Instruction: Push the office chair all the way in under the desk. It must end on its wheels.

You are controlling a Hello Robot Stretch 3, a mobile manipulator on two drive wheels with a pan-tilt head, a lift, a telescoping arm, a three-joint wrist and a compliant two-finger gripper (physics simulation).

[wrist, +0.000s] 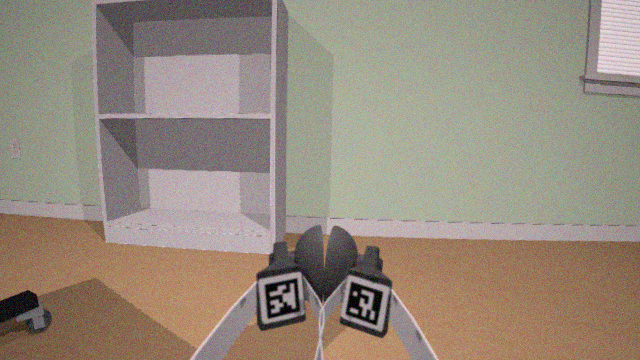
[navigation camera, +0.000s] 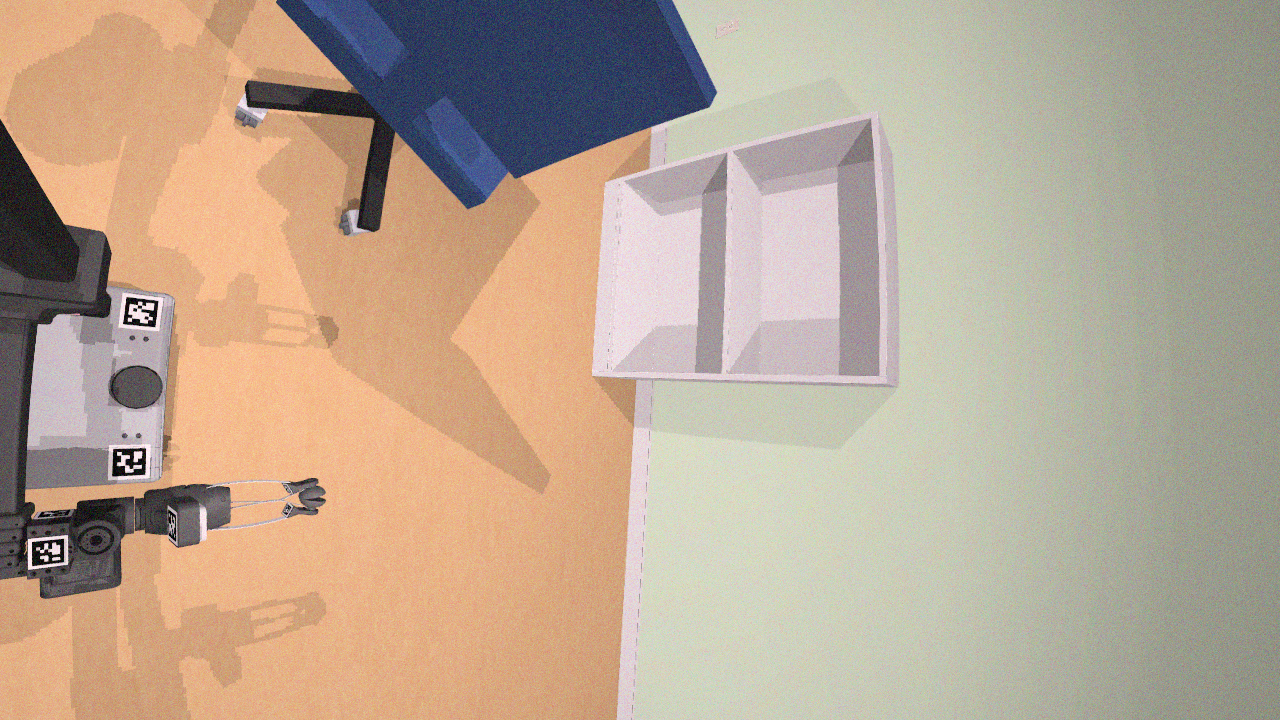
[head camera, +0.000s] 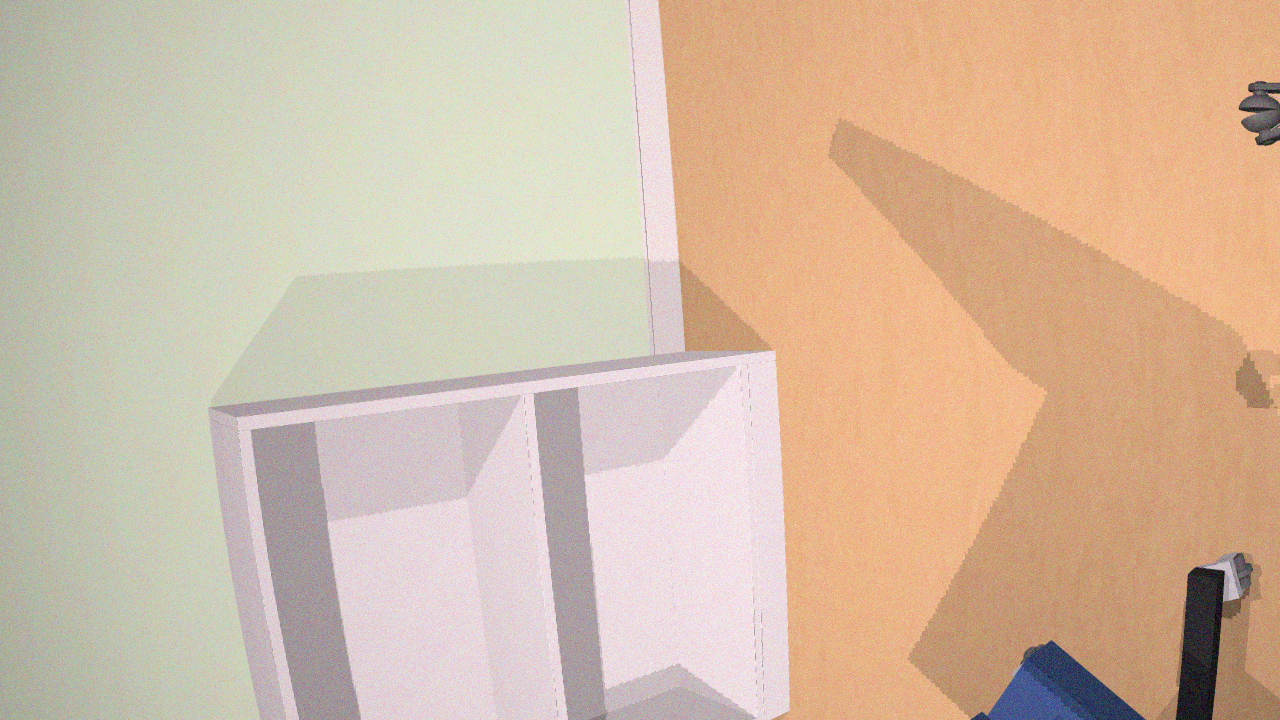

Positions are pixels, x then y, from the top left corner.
Scene:
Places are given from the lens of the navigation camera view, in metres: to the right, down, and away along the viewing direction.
gripper (navigation camera: 325, 495): -0.49, 0.21, 0.64
blue office chair (navigation camera: 474, 96): -0.26, -0.41, 0.66

